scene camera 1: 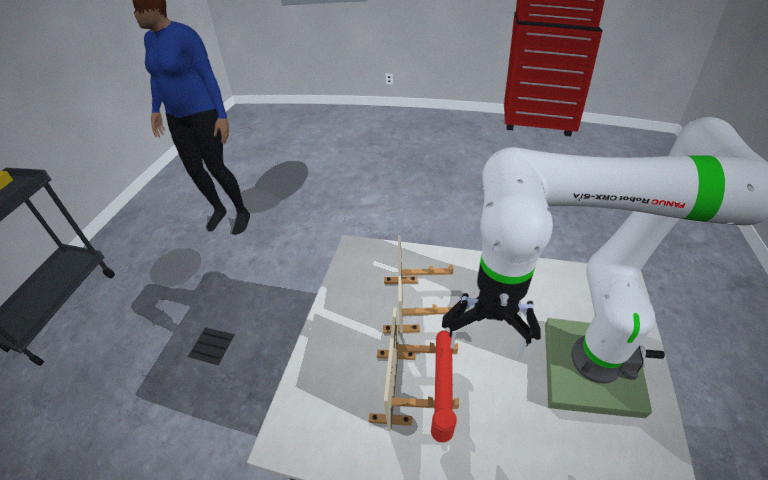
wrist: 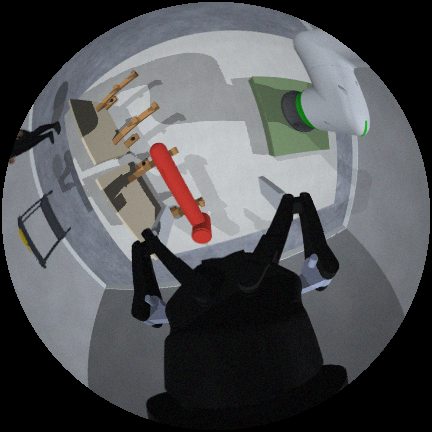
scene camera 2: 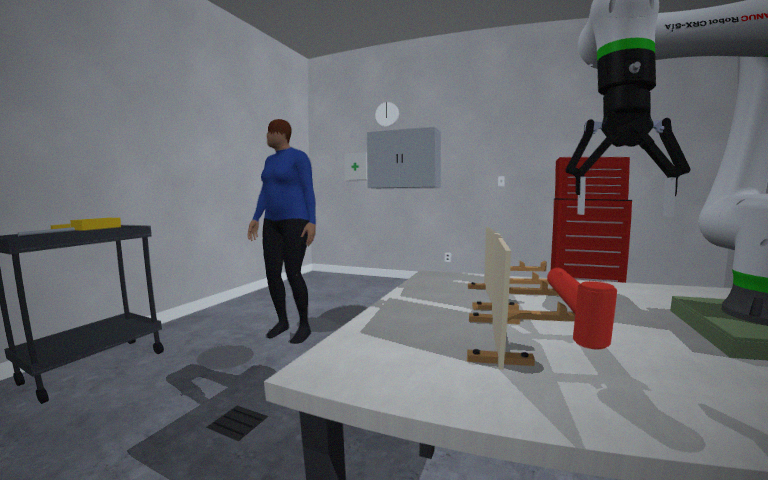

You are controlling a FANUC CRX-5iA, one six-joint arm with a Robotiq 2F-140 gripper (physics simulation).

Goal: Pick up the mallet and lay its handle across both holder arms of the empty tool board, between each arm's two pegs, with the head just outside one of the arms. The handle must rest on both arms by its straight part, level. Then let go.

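Places are measured from the arm's base along level axes (x left, y back, z up), in centimetres.
Pixels of known places: gripper, fingertip midpoint: point(scene camera 1: 486, 347) point(wrist: 213, 197) point(scene camera 2: 624, 215); arm's base at its link origin: point(scene camera 1: 597, 359) point(wrist: 299, 110) point(scene camera 2: 762, 315).
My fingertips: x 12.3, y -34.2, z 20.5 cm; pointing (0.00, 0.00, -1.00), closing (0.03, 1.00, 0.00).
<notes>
For each thing: its middle in the pictures, then the offset to it from my fingertips. Level surfaces: height alone.
- red mallet at the middle of its body: point(scene camera 2: 573, 293) point(wrist: 181, 192) point(scene camera 1: 443, 380) dy -8.2, dx +2.0, dz -14.0 cm
- empty tool board at the middle of its body: point(scene camera 2: 512, 265) point(scene camera 1: 419, 285) point(wrist: 110, 111) dy -18.5, dx -28.2, dz -15.2 cm
- white table at its surface level: dz -24.3 cm
The red mallet point(scene camera 1: 443, 367) point(scene camera 2: 594, 314) point(wrist: 180, 187) lies across the two arms of the near tool board point(scene camera 1: 390, 373) point(scene camera 2: 498, 294) point(wrist: 132, 202), its head beyond the nearer arm. The empty tool board point(scene camera 1: 399, 283) point(wrist: 106, 145) stands farther back, mostly hidden in scene camera 2. Its far arm point(scene camera 1: 424, 271) point(wrist: 117, 91) and its other arm point(scene camera 1: 424, 310) point(wrist: 136, 123) are bare; each has pegs standing up. My gripper point(scene camera 1: 485, 339) point(scene camera 2: 624, 204) point(wrist: 213, 197) points down, open and empty, high above the table, to the right of the boards and apart from the mallet.
The white table point(scene camera 1: 339, 435) point(scene camera 2: 362, 384) point(wrist: 225, 140) carries the boards and the green robot base plate point(scene camera 1: 594, 399) point(scene camera 2: 736, 342) point(wrist: 280, 142) on the right. A person point(scene camera 1: 181, 73) point(scene camera 2: 287, 181), a dark cart point(scene camera 1: 50, 271) point(scene camera 2: 84, 339) and a red tool cabinet point(scene camera 1: 552, 73) point(scene camera 2: 591, 237) stand beyond the table.
</notes>
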